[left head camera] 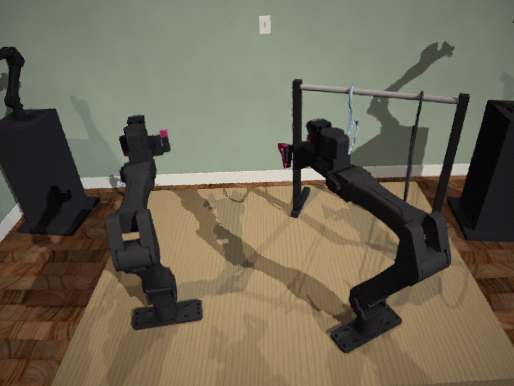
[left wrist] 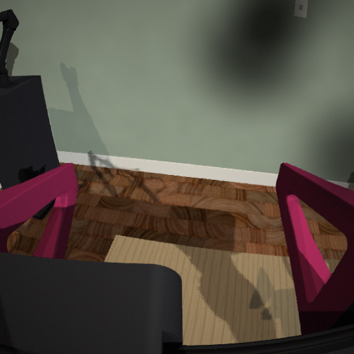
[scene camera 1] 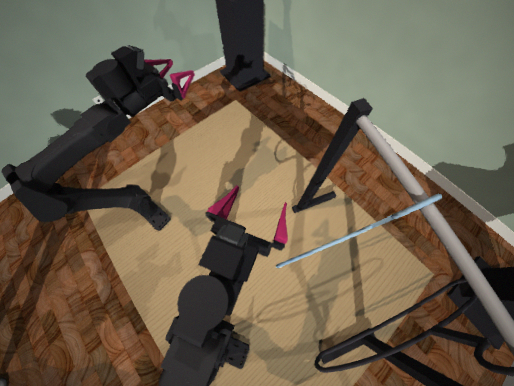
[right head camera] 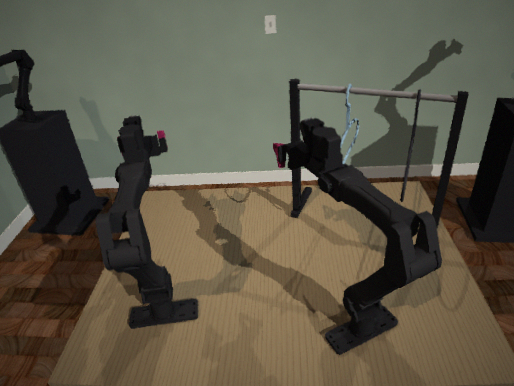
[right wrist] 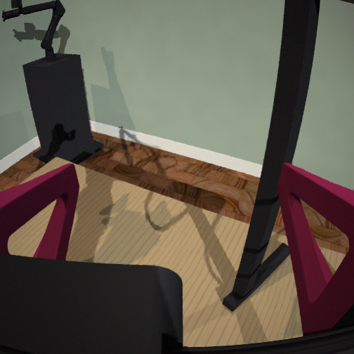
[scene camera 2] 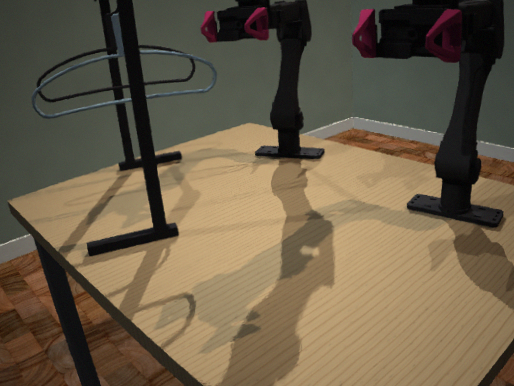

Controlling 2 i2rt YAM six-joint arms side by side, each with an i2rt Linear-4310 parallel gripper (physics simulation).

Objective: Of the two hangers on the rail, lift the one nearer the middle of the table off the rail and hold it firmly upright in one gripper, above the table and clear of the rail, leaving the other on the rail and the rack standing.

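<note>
A light blue hanger [left head camera: 351, 110] [right head camera: 348, 104] [scene camera 1: 350, 237] [scene camera 2: 215, 75] hangs from the rail [left head camera: 385, 93] [right head camera: 380, 92] [scene camera 1: 395, 155], nearer the table's middle. A dark hanger [left head camera: 414, 140] [right head camera: 410, 145] [scene camera 2: 193, 67] hangs farther right on the rail in both head views. The black rack [left head camera: 297, 115] [right head camera: 295, 115] [scene camera 2: 150, 175] [right wrist: 290, 100] stands upright. My right gripper [left head camera: 296, 147] [scene camera 1: 261, 195] [scene camera 2: 233, 25] [right wrist: 177, 174] is open and empty, apart from the blue hanger. My left gripper [left head camera: 144, 139] [scene camera 1: 181, 68] [scene camera 2: 406, 34] [left wrist: 176, 174] is open and empty, far from the rack.
In the head views, my right forearm passes in front of the blue hanger's lower part. The rack's near-middle foot [left head camera: 301, 202] [scene camera 2: 132, 240] [right wrist: 265, 270] rests on the wooden table [left head camera: 240, 350] [scene camera 2: 400, 300]. Dark pedestals [left head camera: 45, 170] [right head camera: 47, 170] stand beyond the table.
</note>
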